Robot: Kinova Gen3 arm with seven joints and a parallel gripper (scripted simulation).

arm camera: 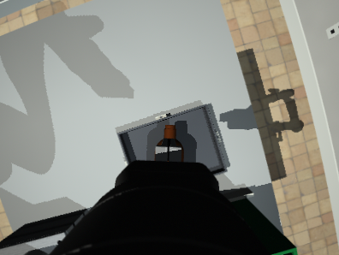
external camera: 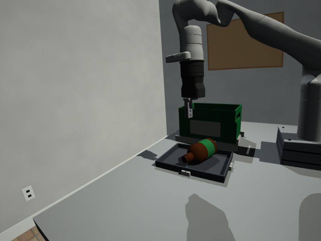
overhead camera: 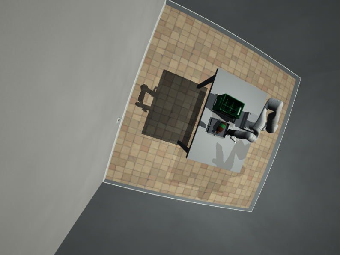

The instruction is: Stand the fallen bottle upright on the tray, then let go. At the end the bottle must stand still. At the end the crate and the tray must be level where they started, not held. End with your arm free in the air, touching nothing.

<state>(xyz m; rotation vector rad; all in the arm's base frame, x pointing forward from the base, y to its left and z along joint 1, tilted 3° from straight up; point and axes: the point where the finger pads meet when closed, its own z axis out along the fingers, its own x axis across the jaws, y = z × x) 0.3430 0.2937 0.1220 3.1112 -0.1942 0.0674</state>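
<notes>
Right now my hand is 160 mm above the brown bottle, 50 mm to the left of it and 10 mm past it. Also, from my hand: green crate: 300 mm to the right, 120 mm below, 70 mm ahead; then black tray: 190 mm below, 50 mm to the right.
</notes>
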